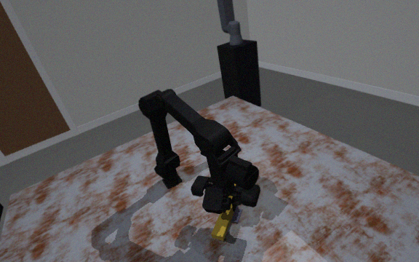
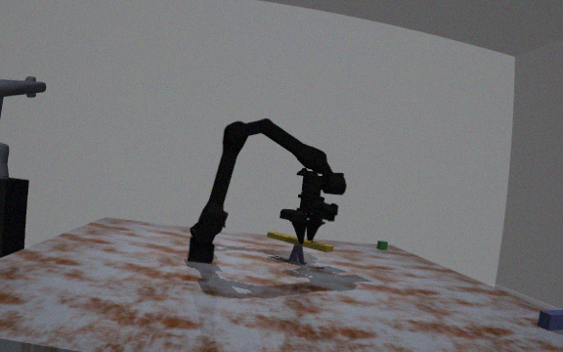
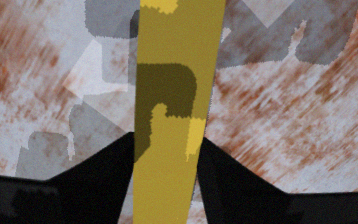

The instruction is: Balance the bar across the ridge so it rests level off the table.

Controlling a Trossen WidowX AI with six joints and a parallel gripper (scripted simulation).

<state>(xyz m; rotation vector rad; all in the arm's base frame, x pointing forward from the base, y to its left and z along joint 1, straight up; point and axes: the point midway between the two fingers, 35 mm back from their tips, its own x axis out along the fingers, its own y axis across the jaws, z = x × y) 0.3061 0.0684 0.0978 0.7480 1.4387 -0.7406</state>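
Now: gripper tip 2 cm to the right of the bar and 2 cm past it. From my gripper tip the other things lie so: blue block (57 cm to the right, 43 cm ahead, 5 cm below); then green cube (43 cm to the left, 43 cm ahead, 5 cm below).
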